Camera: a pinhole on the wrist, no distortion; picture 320 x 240 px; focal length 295.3 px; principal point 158.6 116.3 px. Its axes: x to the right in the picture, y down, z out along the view. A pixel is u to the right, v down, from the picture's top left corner.
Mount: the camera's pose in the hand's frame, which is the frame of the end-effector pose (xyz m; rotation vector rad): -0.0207 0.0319 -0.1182 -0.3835 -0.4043 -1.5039
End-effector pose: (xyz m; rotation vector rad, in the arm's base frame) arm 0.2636 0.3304 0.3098 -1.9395 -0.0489 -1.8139
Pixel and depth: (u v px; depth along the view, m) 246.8 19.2 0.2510
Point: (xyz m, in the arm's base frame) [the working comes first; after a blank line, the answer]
In the camera's frame: 0.0750 -0.0825 0.2510

0.4079 0.3366 0.1813
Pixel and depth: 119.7 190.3 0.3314
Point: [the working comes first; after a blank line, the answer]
In the camera's frame: -0.0437 0.0830 0.3314

0.4911 0.1637 0.2867
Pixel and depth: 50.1 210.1 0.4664
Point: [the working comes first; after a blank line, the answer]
In the camera's frame: -0.1714 0.1481 0.4664

0.6127 0.0088 0.2856
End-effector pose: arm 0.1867 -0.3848 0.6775 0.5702 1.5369 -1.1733
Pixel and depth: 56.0 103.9 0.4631
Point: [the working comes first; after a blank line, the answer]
In the camera's frame: -0.1609 -0.0194 0.4631

0.6284 -0.4007 0.5882
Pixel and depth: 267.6 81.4 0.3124
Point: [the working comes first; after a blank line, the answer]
In the camera's frame: 0.1153 -0.0369 0.3124

0.3687 -0.5268 0.7145
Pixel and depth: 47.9 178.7 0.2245
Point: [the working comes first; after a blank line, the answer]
In the camera's frame: -0.0842 0.0474 0.2245

0.3773 -0.3364 0.5793
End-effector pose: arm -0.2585 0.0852 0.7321 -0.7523 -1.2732 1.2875
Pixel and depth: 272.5 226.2 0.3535
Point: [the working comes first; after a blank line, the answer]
In the camera's frame: 0.1363 0.1316 0.3535

-0.5451 0.1446 0.7319
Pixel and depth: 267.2 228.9 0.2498
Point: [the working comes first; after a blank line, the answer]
In the camera's frame: 0.0919 0.0953 0.2498

-0.4289 0.1347 0.7104
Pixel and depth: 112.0 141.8 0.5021
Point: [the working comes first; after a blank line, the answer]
In the camera's frame: -0.0792 0.0434 0.5021

-0.6198 0.0986 0.4699
